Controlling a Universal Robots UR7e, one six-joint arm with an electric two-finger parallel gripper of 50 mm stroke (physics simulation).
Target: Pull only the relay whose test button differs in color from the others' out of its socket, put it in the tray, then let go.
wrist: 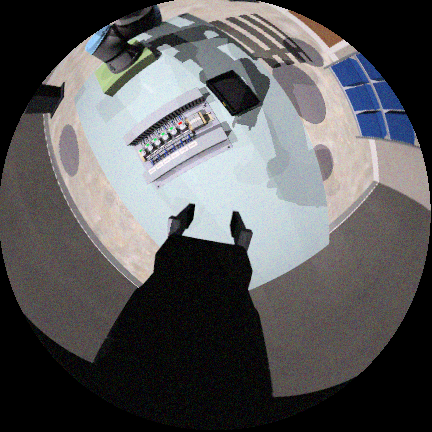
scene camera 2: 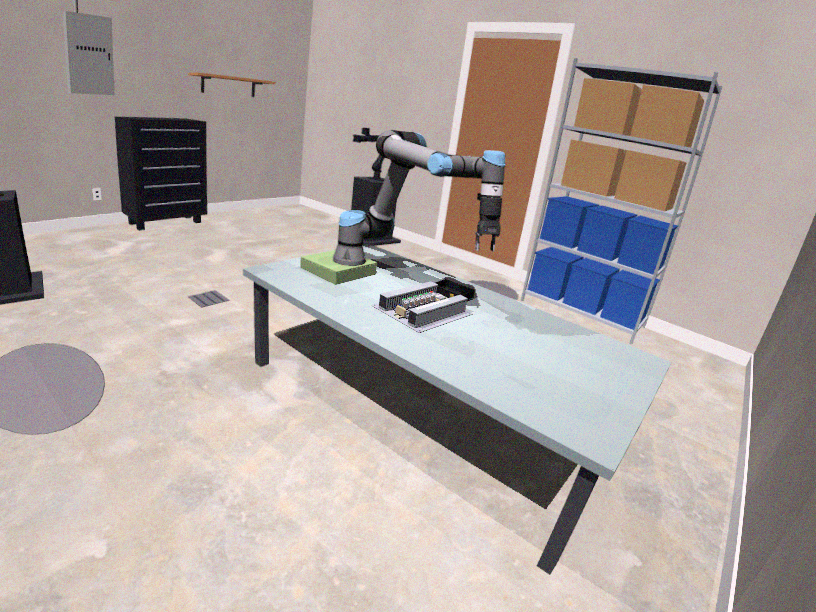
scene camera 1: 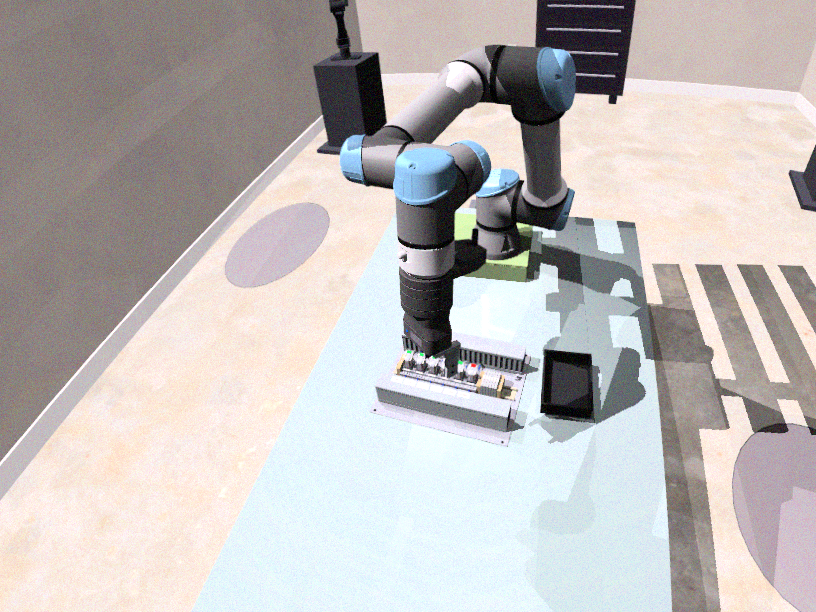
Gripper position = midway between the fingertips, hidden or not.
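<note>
Scene camera 1: my gripper (scene camera 1: 440, 364), grey panel (scene camera 1: 451, 426). Wrist view: my gripper (wrist: 212, 214), grey panel (wrist: 222, 146). Scene camera 2: my gripper (scene camera 2: 484, 250).
</note>
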